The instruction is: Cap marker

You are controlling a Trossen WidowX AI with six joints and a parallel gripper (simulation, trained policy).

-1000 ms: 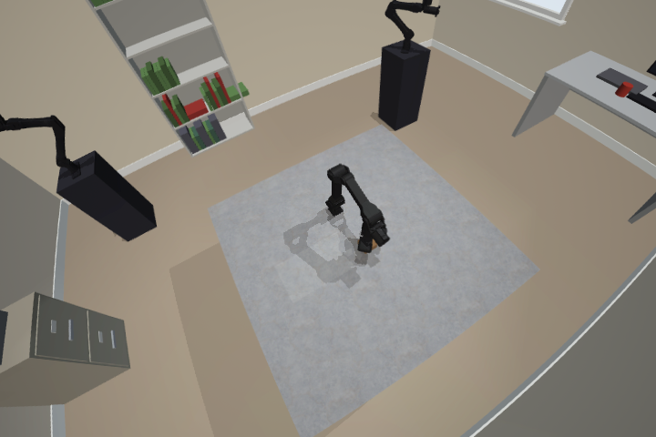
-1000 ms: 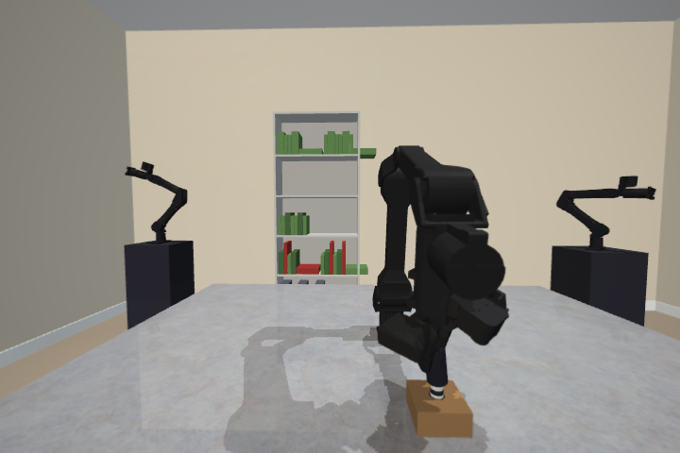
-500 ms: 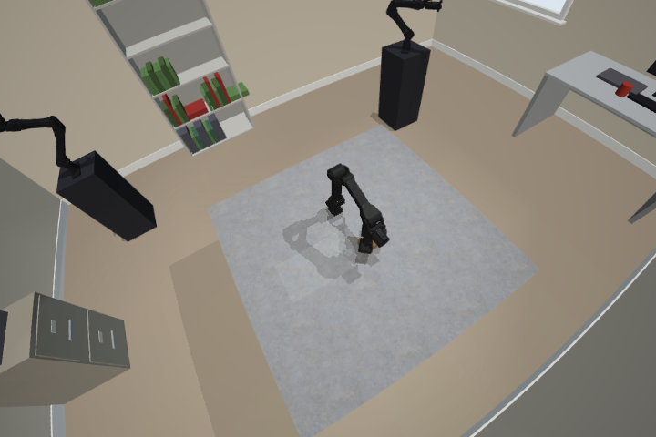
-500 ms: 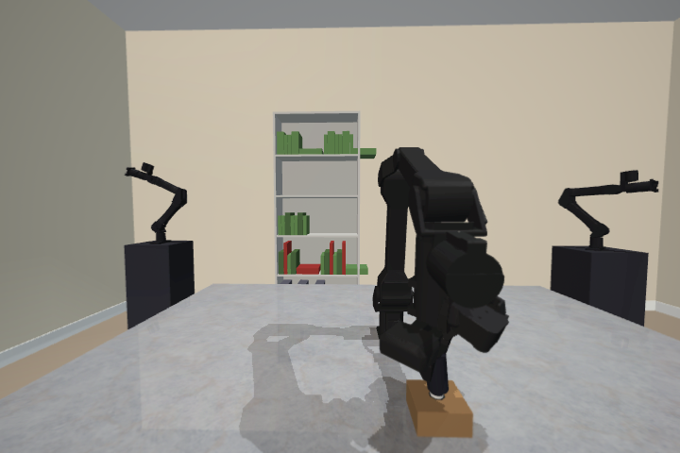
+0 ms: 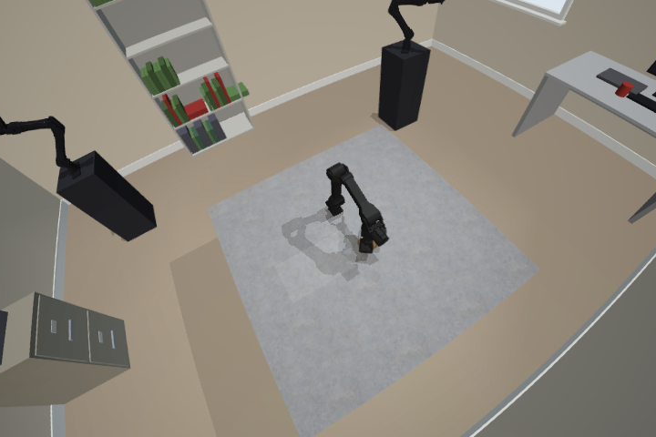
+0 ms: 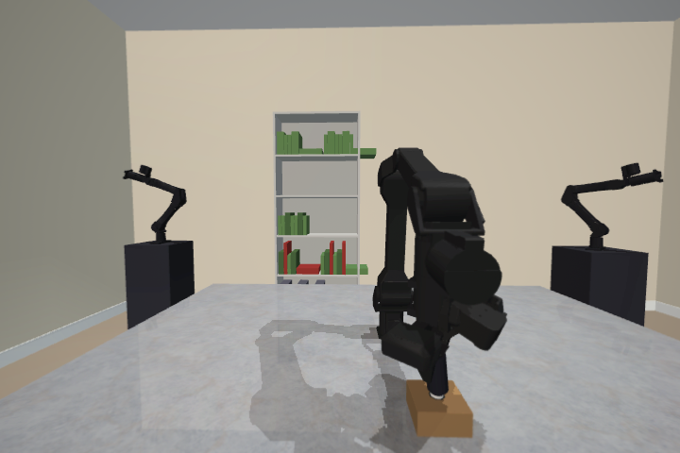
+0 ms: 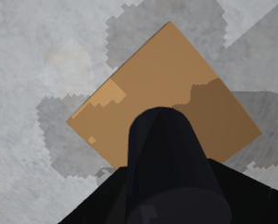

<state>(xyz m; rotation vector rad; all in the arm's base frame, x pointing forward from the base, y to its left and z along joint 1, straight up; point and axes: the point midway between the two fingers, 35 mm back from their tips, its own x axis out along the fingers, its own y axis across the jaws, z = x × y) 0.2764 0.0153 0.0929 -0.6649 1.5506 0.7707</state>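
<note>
My gripper tip is 10 mm to the right of the white marker and 10 mm below it. The rest, counted from my gripper tip: holder block: 40 mm below, 10 mm to the left; then black cap: 10 mm to the left, 10 mm ahead, 10 mm above.
</note>
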